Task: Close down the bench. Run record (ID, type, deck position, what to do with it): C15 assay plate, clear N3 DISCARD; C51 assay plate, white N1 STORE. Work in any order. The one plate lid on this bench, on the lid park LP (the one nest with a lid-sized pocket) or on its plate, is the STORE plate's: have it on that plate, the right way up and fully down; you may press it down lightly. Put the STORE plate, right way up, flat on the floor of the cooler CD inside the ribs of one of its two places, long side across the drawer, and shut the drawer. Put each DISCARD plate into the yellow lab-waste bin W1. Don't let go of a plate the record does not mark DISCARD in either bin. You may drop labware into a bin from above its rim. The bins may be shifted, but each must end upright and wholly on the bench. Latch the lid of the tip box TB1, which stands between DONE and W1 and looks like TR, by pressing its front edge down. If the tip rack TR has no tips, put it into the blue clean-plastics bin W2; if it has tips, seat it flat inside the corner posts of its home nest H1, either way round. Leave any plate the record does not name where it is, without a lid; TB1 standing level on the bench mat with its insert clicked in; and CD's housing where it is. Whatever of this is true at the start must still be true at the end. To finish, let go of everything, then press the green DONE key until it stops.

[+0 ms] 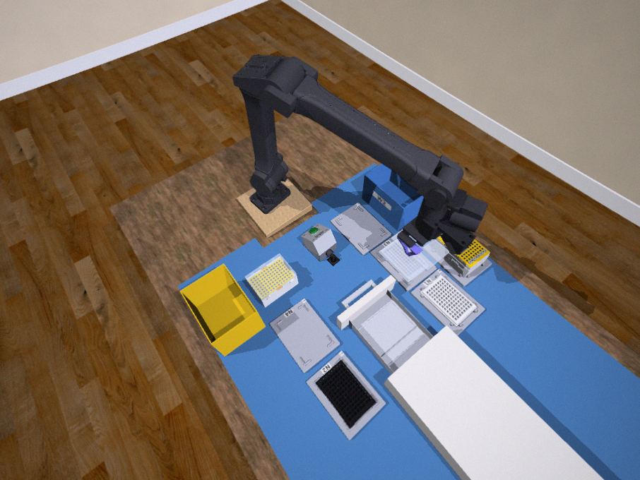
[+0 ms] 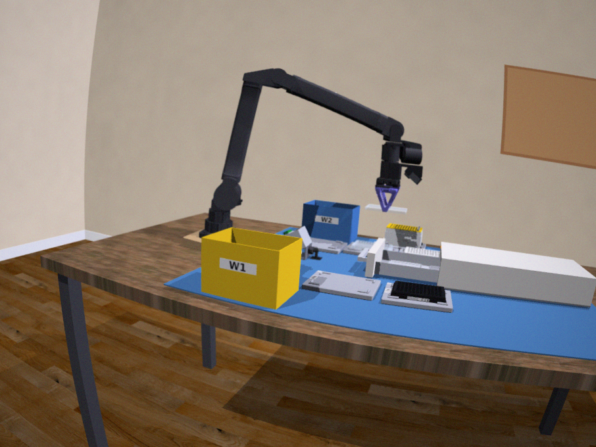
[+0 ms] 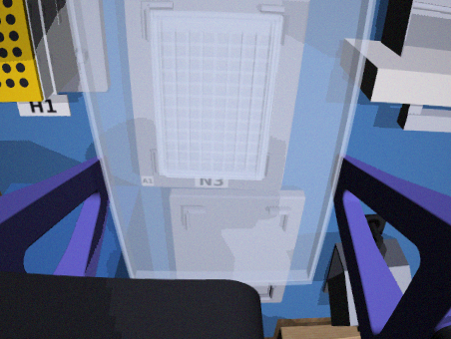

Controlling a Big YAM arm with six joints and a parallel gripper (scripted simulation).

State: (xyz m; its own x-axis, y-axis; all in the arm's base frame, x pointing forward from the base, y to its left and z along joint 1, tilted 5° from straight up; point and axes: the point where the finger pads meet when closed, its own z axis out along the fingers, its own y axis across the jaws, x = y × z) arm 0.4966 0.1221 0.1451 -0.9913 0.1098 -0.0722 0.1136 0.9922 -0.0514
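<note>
Right now the white plate is 14 cm ahead of my hand, 13 cm below it and 1 cm to the right of it. Round my hand: clear assay plate: 13 cm below, 3 cm behind, 1 cm to the left; clear plate lid: right at my hand; grey nest N3: 15 cm below, 3 cm behind, 1 cm to the left.
</note>
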